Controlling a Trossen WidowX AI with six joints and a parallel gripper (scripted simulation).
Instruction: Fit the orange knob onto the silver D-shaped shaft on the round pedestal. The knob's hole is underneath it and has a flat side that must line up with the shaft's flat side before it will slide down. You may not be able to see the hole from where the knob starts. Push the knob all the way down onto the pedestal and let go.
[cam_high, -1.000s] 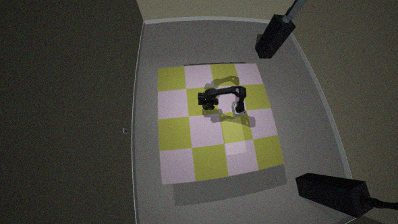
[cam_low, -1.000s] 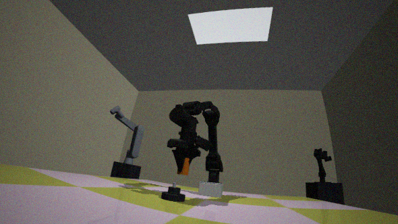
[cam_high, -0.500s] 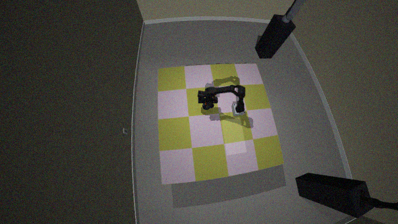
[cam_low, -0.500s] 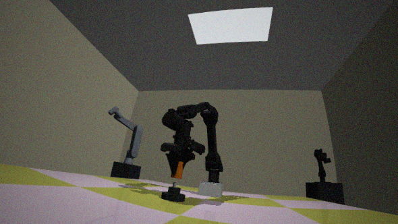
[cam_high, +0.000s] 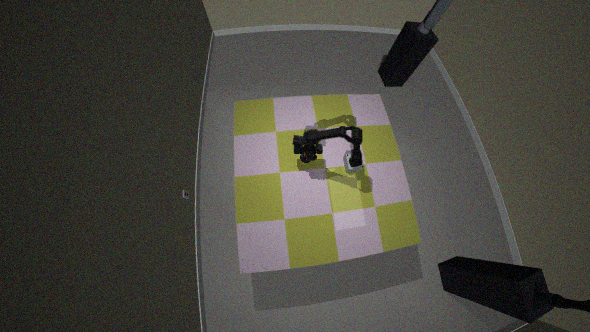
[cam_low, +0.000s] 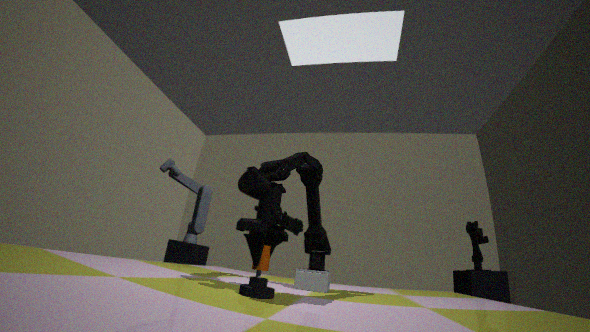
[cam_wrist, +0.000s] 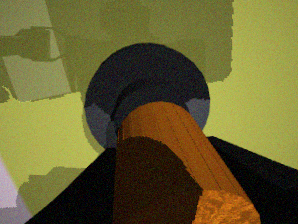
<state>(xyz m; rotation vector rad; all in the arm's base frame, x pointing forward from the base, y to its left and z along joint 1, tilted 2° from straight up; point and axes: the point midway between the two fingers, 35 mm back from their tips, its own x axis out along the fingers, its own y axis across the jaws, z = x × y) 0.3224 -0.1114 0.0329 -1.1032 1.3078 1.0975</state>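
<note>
Right now the orange knob is 3 cm above my gripper tip. The rest, counted from my gripper tip: round dark pedestal 4 cm below.
</note>
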